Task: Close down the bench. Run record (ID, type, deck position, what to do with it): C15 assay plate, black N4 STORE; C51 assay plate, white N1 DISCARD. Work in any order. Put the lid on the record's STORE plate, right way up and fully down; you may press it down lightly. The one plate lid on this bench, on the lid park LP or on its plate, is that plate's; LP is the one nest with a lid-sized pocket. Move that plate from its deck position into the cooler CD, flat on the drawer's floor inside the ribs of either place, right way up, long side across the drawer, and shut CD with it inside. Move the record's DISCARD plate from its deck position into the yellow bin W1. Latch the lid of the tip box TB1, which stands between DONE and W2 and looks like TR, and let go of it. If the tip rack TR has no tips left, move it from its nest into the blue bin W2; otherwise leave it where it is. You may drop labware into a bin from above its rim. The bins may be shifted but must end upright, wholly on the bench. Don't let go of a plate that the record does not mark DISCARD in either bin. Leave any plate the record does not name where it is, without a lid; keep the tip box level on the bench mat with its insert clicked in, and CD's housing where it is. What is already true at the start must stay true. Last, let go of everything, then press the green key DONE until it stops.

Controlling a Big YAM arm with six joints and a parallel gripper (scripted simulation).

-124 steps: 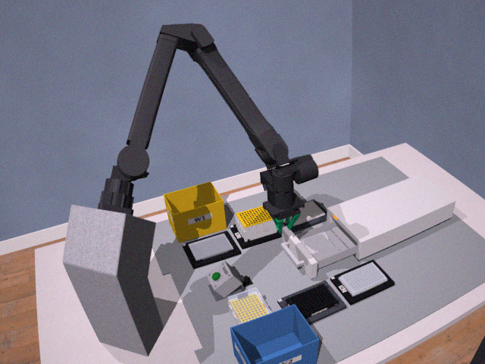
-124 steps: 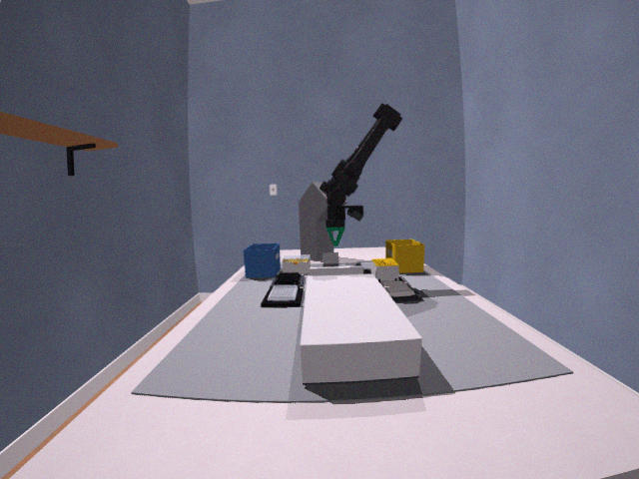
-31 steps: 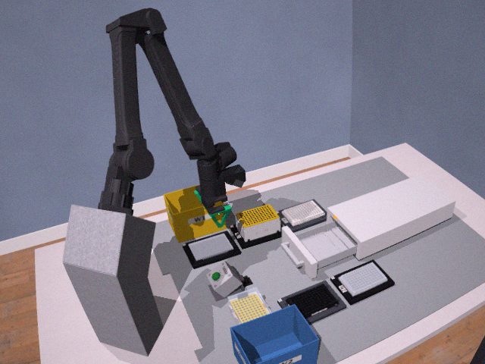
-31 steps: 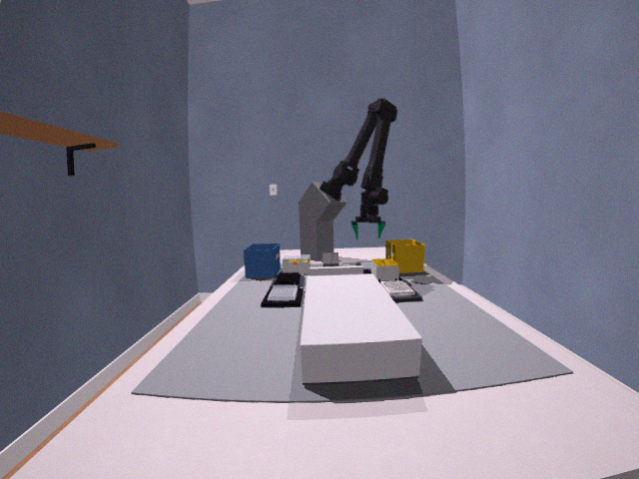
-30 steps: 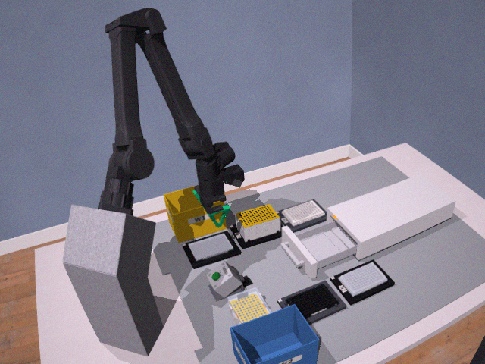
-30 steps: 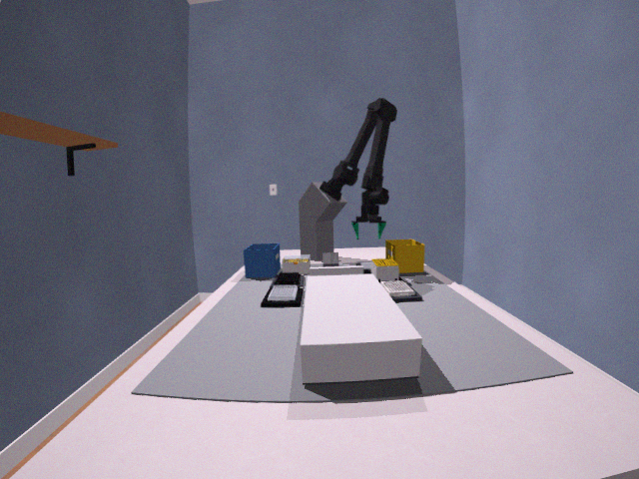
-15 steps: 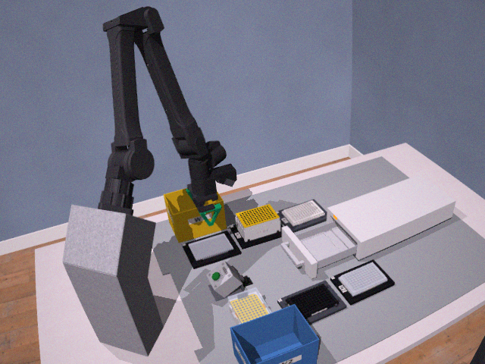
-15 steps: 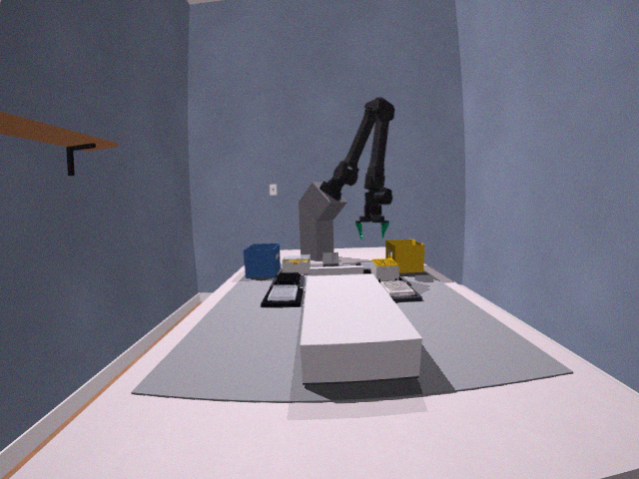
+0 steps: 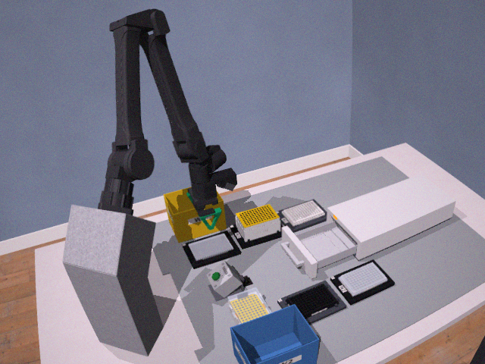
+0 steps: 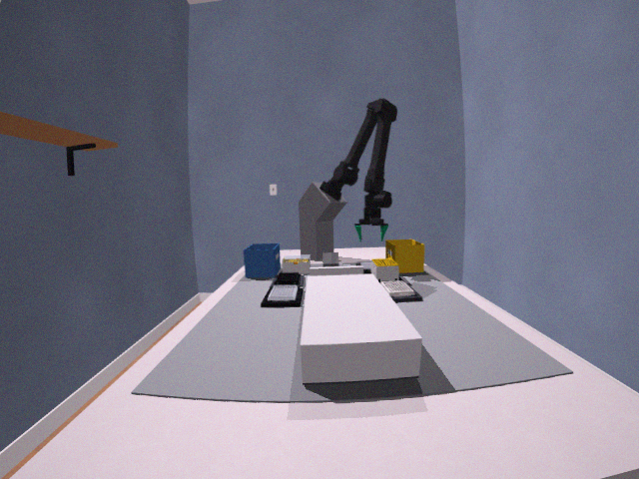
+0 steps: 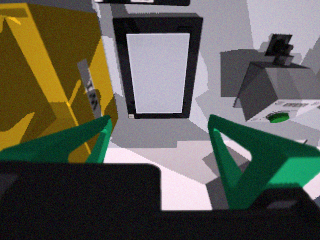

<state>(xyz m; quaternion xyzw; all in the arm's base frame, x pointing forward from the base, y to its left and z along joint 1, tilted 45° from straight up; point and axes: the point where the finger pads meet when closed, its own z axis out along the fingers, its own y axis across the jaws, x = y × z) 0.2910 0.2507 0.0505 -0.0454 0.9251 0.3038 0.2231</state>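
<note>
Right now the clear plate lid is 120 mm below my hand. Round my hand: yellow bin W1 (150 mm to the left, 100 mm below, 40 mm behind); then green key DONE (190 mm to the right, 70 mm below); then tip rack TR (160 mm ahead, 80 mm below, 50 mm to the left).
</note>
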